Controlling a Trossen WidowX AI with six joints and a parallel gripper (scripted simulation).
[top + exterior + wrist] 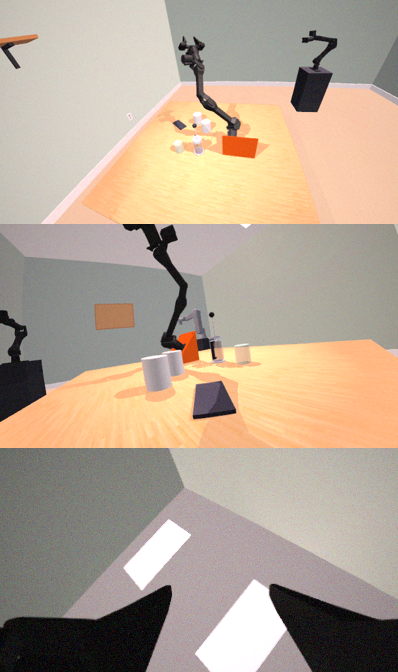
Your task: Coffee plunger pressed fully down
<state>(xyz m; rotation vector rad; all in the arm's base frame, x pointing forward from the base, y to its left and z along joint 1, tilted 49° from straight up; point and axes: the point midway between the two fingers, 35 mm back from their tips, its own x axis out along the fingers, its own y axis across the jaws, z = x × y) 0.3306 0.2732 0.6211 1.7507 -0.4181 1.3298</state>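
The coffee press lies 70 mm behind my gripper tip, 370 mm to the left of it and 620 mm below it.
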